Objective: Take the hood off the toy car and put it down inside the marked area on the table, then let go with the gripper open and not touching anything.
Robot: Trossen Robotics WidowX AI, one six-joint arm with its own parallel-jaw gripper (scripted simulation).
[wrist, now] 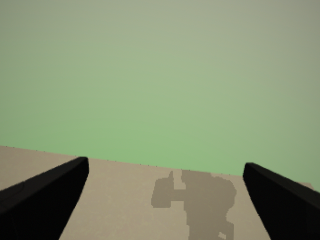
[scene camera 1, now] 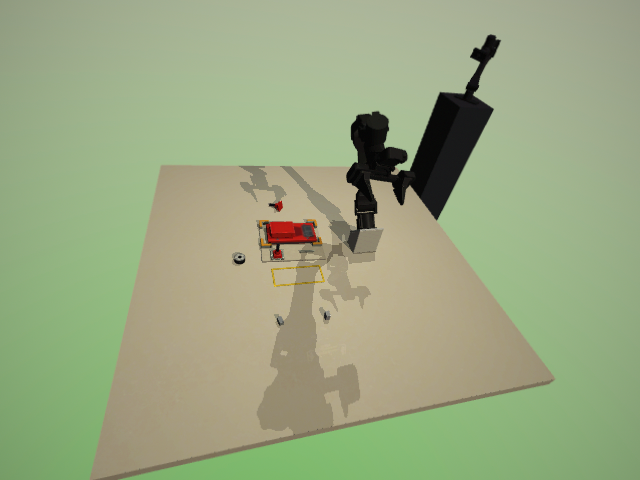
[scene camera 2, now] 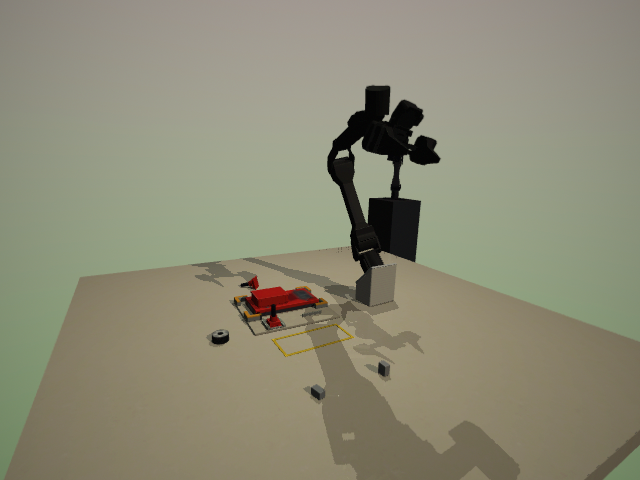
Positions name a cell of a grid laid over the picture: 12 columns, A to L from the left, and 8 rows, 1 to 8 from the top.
Scene:
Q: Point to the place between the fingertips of my gripper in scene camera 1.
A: H4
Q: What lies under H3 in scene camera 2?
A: My gripper.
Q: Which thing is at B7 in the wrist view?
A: My gripper.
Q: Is my gripper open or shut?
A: Open.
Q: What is my gripper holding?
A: Nothing.

